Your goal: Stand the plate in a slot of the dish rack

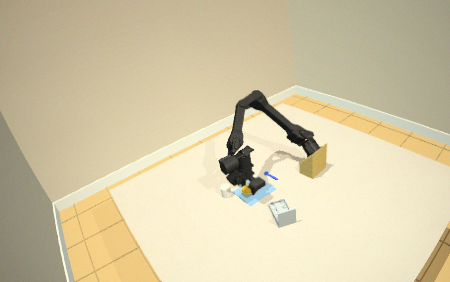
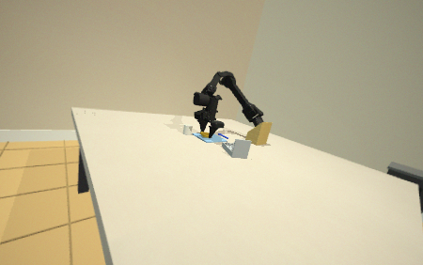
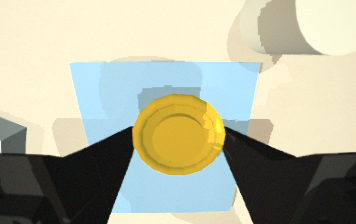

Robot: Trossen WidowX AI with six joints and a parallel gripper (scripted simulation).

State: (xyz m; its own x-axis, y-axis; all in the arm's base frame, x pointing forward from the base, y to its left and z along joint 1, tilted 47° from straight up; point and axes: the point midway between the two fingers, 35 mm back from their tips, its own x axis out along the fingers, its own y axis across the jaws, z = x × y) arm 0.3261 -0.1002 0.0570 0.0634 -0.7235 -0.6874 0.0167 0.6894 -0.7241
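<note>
My gripper tip is now 2 cm past the light blue mat and 1 cm to the right of it. Round my gripper tip: blue spoon 14 cm behind, 2 cm to the right; then yellow plate 1 cm above; then white cup 8 cm ahead, 6 cm to the right, 2 cm above.
</note>
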